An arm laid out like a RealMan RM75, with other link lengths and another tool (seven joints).
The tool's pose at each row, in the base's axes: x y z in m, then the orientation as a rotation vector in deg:
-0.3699, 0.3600, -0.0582, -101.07, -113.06, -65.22
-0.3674, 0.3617, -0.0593, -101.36, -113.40, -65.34
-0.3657, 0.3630, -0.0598, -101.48, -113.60, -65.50
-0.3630, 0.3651, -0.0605, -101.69, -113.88, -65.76
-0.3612, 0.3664, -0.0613, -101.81, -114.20, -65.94
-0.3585, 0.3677, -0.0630, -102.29, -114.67, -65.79
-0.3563, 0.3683, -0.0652, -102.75, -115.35, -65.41
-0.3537, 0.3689, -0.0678, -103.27, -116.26, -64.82
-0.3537, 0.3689, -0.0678, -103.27, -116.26, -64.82
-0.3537, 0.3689, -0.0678, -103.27, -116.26, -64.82
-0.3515, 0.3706, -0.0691, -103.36, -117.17, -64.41
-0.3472, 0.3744, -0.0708, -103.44, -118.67, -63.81
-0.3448, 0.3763, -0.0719, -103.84, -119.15, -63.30
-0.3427, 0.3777, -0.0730, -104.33, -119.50, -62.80
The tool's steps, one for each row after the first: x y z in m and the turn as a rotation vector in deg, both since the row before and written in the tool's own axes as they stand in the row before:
-0.0001, 0.0018, 0.0026, -0.25, -0.34, -0.18
0.0002, 0.0013, 0.0017, -0.18, -0.15, -0.14
0.0005, 0.0021, 0.0027, -0.30, -0.24, -0.19
0.0000, 0.0013, 0.0020, -0.21, -0.21, -0.22
-0.0008, 0.0018, 0.0029, -0.16, -0.58, -0.16
-0.0015, 0.0011, 0.0026, -0.02, -0.71, -0.26
-0.0018, 0.0013, 0.0030, 0.07, -0.90, -0.35
0.0000, 0.0000, 0.0000, 0.00, 0.00, 0.00
0.0000, 0.0000, 0.0000, 0.00, 0.00, 0.00
0.0000, 0.0014, 0.0027, 0.12, -0.59, -0.49
0.0009, 0.0031, 0.0050, 0.16, -0.92, -0.85
0.0002, 0.0017, 0.0028, 0.11, -0.59, -0.12
0.0000, 0.0014, 0.0023, 0.09, -0.58, -0.01

